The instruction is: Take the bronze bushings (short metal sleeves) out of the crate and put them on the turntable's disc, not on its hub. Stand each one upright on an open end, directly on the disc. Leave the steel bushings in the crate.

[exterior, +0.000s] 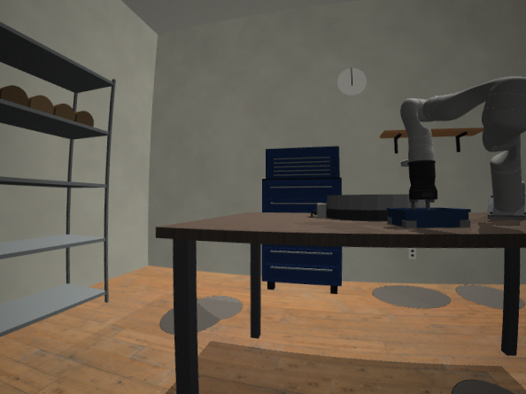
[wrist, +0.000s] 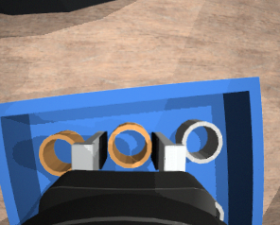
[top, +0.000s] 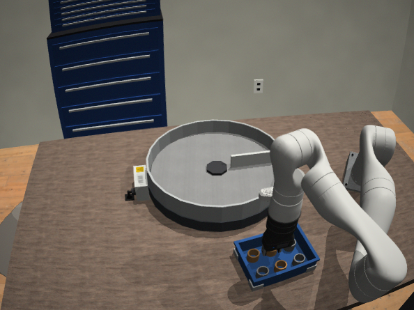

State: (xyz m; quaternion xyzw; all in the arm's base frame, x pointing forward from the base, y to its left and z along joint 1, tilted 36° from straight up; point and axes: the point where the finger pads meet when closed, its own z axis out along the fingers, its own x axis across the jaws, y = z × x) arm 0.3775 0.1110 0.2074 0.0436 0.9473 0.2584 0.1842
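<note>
Right now my hand is 3 cm to the right of the blue crate and 1 cm above it. Round my hand: turntable 9 cm ahead, 33 cm to the right, 2 cm above.
</note>
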